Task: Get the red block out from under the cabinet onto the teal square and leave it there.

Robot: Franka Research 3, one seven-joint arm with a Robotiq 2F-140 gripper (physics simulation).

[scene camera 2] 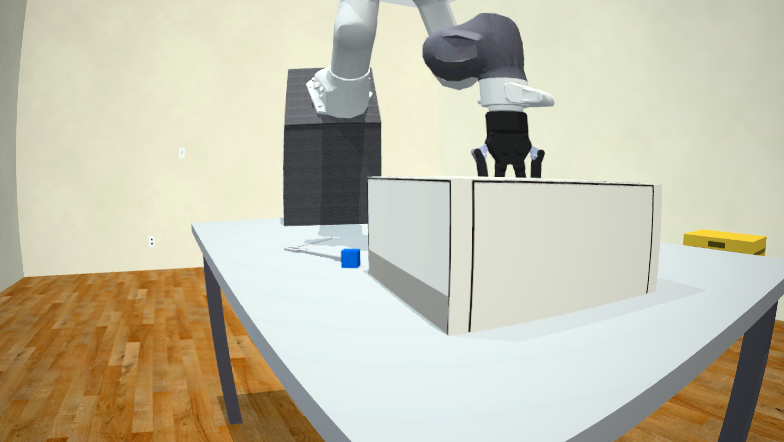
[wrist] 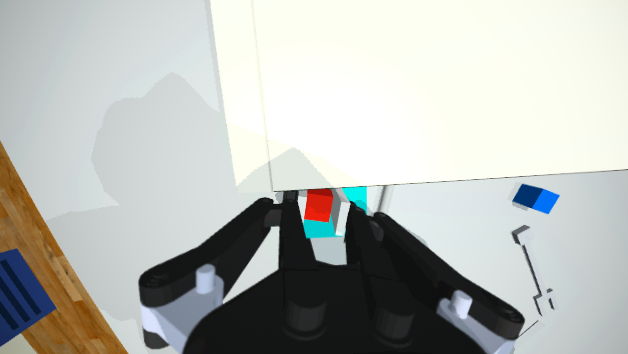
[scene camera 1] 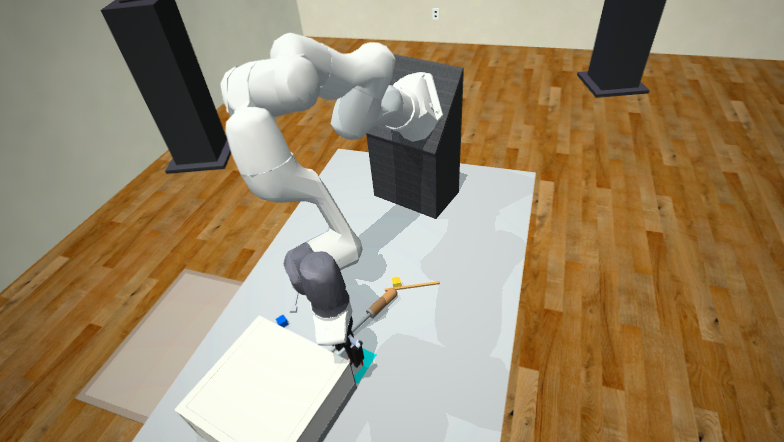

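The red block [scene camera 1: 361, 362] [wrist: 318, 206] sits between the fingers of my gripper [scene camera 1: 356, 359] [wrist: 318, 193], which is shut on it, beside a corner of the cream cabinet [scene camera 1: 266, 381] [scene camera 2: 560, 247] [wrist: 400, 100]. A light, plate-like piece [wrist: 341, 215] shows beside the block at one finger. The teal square [scene camera 1: 366, 365] [wrist: 320, 231] lies at the cabinet's foot and shows behind the block in the wrist view; the cabinet hides part of it. I cannot tell how high the block is above it. In scene camera 2 the cabinet hides the fingertips, block and square.
A blue block [scene camera 1: 281, 320] [scene camera 2: 350, 258] [wrist: 547, 200] and a thin grey tool [scene camera 1: 293, 309] [wrist: 532, 270] lie near the cabinet. A brown-handled tool [scene camera 1: 381, 303] points toward my gripper. A yellow block [scene camera 1: 396, 281] lies by a wooden stick [scene camera 1: 420, 285].
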